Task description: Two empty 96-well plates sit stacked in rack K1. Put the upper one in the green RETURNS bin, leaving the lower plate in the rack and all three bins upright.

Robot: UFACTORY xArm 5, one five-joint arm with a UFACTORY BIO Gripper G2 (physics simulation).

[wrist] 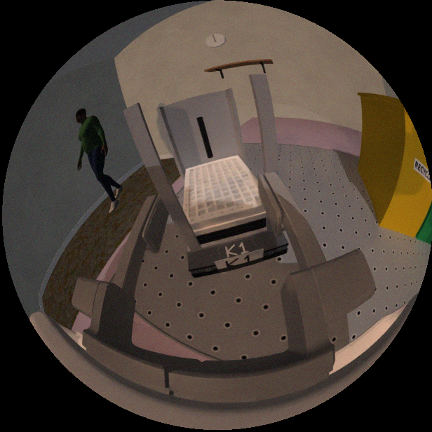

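Rack K1 (200,261) stands ahead in the wrist view, with upright posts and a slotted back panel. A pale 96-well plate (220,187) lies in it, wells up. The lower plate cannot be made out separately under it. My gripper (215,214) is shut with nothing held. Its left fingertip shows outside the front left post, and its right fingertip overlaps the plate's front right edge in the view. Whether the tips touch the rack or plate cannot be told. A green strip (426,225) shows at the far right edge; whether it is the RETURNS bin cannot be told.
A yellow bin (382,160) with a partly visible RECYCLE label stands upright at the right. The perforated table top (215,292) extends under and around the rack. A person (92,142) in a green top is beyond the table at the left.
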